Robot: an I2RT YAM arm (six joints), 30 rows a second.
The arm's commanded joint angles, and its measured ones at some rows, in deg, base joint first. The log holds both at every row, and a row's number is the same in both.
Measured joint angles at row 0: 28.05, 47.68, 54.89, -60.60, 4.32, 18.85
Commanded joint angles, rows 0 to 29: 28.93, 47.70, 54.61, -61.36, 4.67, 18.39; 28.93, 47.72, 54.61, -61.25, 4.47, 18.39; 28.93, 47.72, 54.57, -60.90, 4.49, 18.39; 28.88, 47.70, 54.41, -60.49, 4.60, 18.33; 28.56, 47.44, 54.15, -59.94, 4.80, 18.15; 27.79, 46.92, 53.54, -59.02, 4.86, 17.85; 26.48, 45.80, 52.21, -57.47, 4.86, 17.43; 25.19, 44.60, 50.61, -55.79, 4.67, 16.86; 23.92, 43.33, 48.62, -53.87, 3.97, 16.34; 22.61, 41.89, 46.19, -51.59, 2.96, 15.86; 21.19, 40.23, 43.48, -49.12, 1.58, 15.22; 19.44, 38.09, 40.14, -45.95, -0.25, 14.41; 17.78, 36.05, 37.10, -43.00, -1.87, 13.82; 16.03, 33.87, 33.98, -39.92, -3.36, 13.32; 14.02, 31.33, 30.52, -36.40, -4.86, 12.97; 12.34, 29.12, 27.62, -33.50, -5.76, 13.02; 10.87, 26.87, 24.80, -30.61, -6.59, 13.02; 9.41, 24.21, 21.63, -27.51, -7.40, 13.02; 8.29, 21.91, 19.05, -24.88, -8.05, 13.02; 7.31, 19.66, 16.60, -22.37, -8.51, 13.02; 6.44, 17.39, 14.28, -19.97, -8.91, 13.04; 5.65, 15.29, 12.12, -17.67, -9.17, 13.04; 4.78, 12.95, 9.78, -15.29, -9.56, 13.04; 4.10, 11.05, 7.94, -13.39, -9.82, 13.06; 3.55, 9.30, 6.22, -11.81, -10.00, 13.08; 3.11, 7.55, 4.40, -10.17, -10.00, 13.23; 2.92, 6.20, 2.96, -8.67, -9.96, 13.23; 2.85, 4.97, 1.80, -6.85, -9.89, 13.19; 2.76, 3.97, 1.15, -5.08, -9.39, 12.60; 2.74, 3.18, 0.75, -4.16, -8.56, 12.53
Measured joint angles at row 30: 3.22, 5.23, 1.76, -5.76, -8.58, 13.78
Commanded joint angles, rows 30 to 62: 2.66, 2.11, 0.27, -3.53, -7.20, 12.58; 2.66, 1.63, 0.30, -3.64, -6.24, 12.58; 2.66, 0.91, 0.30, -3.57, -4.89, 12.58; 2.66, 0.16, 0.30, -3.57, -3.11, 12.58; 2.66, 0.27, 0.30, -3.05, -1.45, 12.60; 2.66, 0.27, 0.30, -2.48, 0.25, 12.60; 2.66, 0.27, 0.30, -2.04, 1.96, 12.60; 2.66, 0.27, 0.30, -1.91, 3.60, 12.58; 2.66, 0.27, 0.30, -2.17, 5.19, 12.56; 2.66, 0.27, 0.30, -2.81, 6.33, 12.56; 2.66, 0.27, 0.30, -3.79, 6.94, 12.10; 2.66, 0.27, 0.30, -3.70, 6.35, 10.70; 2.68, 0.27, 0.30, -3.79, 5.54, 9.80; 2.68, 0.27, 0.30, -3.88, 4.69, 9.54; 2.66, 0.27, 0.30, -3.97, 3.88, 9.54; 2.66, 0.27, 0.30, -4.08, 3.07, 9.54; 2.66, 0.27, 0.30, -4.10, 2.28, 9.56; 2.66, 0.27, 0.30, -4.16, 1.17, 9.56; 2.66, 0.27, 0.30, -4.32, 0.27, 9.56; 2.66, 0.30, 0.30, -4.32, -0.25, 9.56; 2.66, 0.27, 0.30, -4.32, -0.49, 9.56; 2.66, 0.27, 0.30, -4.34, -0.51, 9.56; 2.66, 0.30, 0.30, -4.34, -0.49, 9.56; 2.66, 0.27, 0.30, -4.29, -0.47, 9.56; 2.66, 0.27, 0.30, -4.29, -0.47, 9.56; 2.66, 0.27, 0.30, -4.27, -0.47, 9.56; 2.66, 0.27, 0.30, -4.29, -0.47, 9.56; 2.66, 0.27, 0.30, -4.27, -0.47, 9.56; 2.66, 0.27, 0.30, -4.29, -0.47, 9.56; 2.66, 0.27, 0.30, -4.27, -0.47, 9.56; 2.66, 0.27, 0.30, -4.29, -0.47, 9.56; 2.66, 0.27, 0.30, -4.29, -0.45, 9.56; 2.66, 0.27, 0.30, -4.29, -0.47, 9.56
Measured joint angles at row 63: 3.11, 0.69, 0.56, -4.16, -0.08, 10.20
